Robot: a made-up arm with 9 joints. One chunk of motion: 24 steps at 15 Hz.
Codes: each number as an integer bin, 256 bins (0 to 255) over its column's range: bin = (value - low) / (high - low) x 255, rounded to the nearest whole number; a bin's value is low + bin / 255 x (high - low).
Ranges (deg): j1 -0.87..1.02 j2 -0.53..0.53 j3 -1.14..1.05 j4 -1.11..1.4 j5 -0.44..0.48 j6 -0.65..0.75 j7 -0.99..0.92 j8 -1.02..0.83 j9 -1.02..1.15
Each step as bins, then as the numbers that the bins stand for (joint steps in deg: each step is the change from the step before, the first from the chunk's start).
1 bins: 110 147 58 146 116 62 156 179 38
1 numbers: -0.055 0.081 -0.642 0.327 -0.021 -0.310 0.178 0.279 -0.697
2 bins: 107 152 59 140 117 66 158 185 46
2 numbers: -0.077 0.102 -0.633 0.268 -0.018 -0.288 0.193 0.322 -0.629
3 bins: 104 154 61 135 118 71 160 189 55
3 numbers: -0.099 0.110 -0.616 0.219 -0.014 -0.260 0.208 0.351 -0.552
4 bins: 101 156 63 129 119 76 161 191 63
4 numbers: -0.121 0.118 -0.599 0.160 -0.011 -0.233 0.216 0.366 -0.484
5 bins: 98 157 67 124 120 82 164 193 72
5 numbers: -0.144 0.123 -0.565 0.111 -0.007 -0.200 0.238 0.380 -0.407
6 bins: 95 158 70 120 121 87 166 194 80
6 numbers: -0.166 0.127 -0.539 0.071 -0.003 -0.172 0.253 0.387 -0.339
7 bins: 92 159 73 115 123 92 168 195 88
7 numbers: -0.188 0.131 -0.513 0.022 0.004 -0.145 0.268 0.395 -0.271
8 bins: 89 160 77 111 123 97 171 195 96
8 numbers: -0.210 0.135 -0.479 -0.017 0.004 -0.117 0.291 0.395 -0.203
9 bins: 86 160 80 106 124 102 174 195 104
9 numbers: -0.233 0.135 -0.453 -0.067 0.007 -0.090 0.313 0.395 -0.135
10 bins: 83 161 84 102 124 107 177 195 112
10 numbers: -0.255 0.139 -0.419 -0.106 0.007 -0.063 0.336 0.395 -0.067
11 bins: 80 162 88 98 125 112 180 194 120
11 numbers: -0.277 0.143 -0.384 -0.145 0.011 -0.035 0.358 0.387 0.001
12 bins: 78 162 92 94 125 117 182 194 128
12 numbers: -0.292 0.143 -0.350 -0.185 0.011 -0.008 0.373 0.387 0.069
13 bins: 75 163 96 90 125 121 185 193 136
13 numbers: -0.314 0.148 -0.316 -0.224 0.011 0.014 0.396 0.380 0.137
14 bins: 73 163 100 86 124 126 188 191 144
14 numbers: -0.329 0.148 -0.281 -0.263 0.007 0.042 0.418 0.366 0.205
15 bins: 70 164 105 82 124 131 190 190 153
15 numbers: -0.351 0.152 -0.238 -0.303 0.007 0.069 0.433 0.358 0.282
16 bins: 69 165 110 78 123 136 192 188 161
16 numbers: -0.359 0.156 -0.195 -0.342 0.004 0.097 0.448 0.344 0.350
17 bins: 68 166 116 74 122 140 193 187 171
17 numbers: -0.366 0.160 -0.144 -0.382 0.000 0.119 0.456 0.337 0.435
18 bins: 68 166 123 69 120 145 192 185 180
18 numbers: -0.366 0.160 -0.084 -0.431 -0.007 0.146 0.448 0.322 0.512
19 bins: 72 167 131 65 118 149 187 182 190
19 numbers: -0.336 0.164 -0.015 -0.470 -0.014 0.168 0.411 0.300 0.597
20 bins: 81 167 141 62 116 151 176 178 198
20 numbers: -0.270 0.164 0.071 -0.500 -0.021 0.179 0.328 0.271 0.665
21 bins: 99 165 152 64 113 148 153 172 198
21 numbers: -0.136 0.156 0.165 -0.480 -0.032 0.163 0.156 0.228 0.665
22 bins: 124 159 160 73 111 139 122 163 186
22 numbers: 0.049 0.131 0.234 -0.391 -0.040 0.113 -0.076 0.163 0.563
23 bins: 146 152 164 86 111 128 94 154 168
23 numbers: 0.212 0.102 0.268 -0.263 -0.040 0.053 -0.286 0.097 0.410
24 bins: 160 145 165 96 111 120 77 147 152
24 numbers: 0.316 0.073 0.277 -0.165 -0.040 0.009 -0.413 0.046 0.273
